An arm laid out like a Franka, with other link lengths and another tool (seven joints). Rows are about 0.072 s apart.
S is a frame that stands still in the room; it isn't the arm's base.
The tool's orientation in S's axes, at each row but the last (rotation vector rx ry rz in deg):
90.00, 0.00, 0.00
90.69, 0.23, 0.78
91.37, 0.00, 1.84
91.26, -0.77, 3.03
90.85, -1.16, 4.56
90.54, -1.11, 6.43
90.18, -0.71, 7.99
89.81, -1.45, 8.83
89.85, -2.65, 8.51
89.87, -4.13, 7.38
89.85, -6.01, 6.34
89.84, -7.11, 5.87
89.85, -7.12, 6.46
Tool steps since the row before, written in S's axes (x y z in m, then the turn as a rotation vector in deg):
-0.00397, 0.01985, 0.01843, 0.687, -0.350, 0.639
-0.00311, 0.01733, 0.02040, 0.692, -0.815, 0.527
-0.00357, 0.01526, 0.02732, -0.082, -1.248, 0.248
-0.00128, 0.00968, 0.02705, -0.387, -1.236, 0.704
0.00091, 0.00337, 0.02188, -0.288, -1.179, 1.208
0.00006, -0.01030, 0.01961, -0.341, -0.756, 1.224
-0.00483, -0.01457, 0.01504, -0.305, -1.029, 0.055
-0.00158, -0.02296, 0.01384, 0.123, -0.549, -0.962
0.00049, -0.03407, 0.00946, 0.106, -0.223, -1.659
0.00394, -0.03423, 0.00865, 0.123, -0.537, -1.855
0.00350, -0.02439, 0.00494, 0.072, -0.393, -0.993
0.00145, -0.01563, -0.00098, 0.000, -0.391, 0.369
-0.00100, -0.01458, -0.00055, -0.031, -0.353, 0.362
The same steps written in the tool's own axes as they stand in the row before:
-0.00397, 0.01843, -0.01985, 0.687, 0.639, 0.350
-0.00279, 0.02021, -0.01761, 0.686, 0.533, 0.816
-0.00270, 0.02701, -0.01598, -0.102, 0.280, 1.240
0.00010, 0.02685, -0.01030, -0.387, 0.748, 1.210
0.00243, 0.02172, -0.00365, -0.254, 1.243, 1.150
0.00110, 0.01967, 0.01012, -0.281, 1.258, 0.724
-0.00451, 0.01557, 0.01411, -0.380, 0.094, 1.001
-0.00187, 0.01403, 0.02283, -0.033, -0.967, 0.552
-0.00056, 0.00947, 0.03407, -0.115, -1.658, 0.223
0.00378, 0.00816, 0.03437, -0.134, -1.854, 0.537
0.00405, 0.00442, 0.02440, -0.066, -0.993, 0.393
0.00151, -0.00119, 0.01561, 0.058, 0.365, 0.391
-0.00096, -0.00039, 0.01459, 0.026, 0.363, 0.353

